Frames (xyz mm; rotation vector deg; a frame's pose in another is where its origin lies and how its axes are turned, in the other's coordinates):
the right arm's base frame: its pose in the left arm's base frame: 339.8 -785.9 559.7 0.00 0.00 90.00
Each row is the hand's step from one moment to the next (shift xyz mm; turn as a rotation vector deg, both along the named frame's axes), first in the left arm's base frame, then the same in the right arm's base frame.
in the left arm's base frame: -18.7 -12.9 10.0 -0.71 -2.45 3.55
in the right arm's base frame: -12.9 18.7 10.0 -2.45 0.71 3.55
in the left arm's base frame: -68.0 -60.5 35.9 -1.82 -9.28 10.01
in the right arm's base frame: -60.5 68.0 35.9 -9.28 1.82 10.01
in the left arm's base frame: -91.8 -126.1 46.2 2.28 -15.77 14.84
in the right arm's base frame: -126.1 91.8 46.2 -15.77 -2.28 14.84
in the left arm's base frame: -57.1 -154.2 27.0 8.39 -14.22 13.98
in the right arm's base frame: -154.2 57.1 27.0 -14.22 -8.39 13.98
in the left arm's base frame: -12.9 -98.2 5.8 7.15 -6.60 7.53
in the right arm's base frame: -98.2 12.9 5.8 -6.60 -7.15 7.53
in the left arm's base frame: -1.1 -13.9 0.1 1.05 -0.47 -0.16
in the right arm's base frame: -13.9 1.1 0.1 -0.47 -1.05 -0.16
